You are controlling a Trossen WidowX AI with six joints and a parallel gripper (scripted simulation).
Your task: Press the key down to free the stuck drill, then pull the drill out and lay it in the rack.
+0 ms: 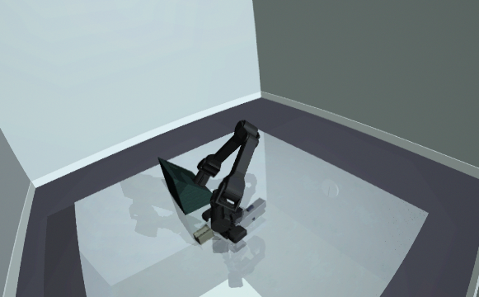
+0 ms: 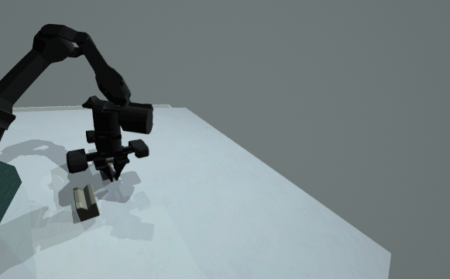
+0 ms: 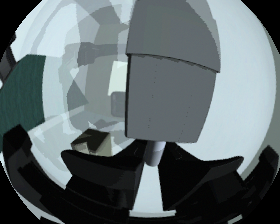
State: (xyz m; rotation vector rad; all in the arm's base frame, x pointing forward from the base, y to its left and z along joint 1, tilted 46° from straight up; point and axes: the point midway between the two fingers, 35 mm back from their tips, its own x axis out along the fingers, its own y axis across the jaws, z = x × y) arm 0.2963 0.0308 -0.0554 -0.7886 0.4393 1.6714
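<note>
My gripper tip is 1 cm past the drill, 5 cm to the right of it and 3 cm below it. The rest, counted from my gripper tip: rack 6 cm behind, 7 cm to the right; key 4 cm behind, 14 cm to the left, 4 cm above.
</note>
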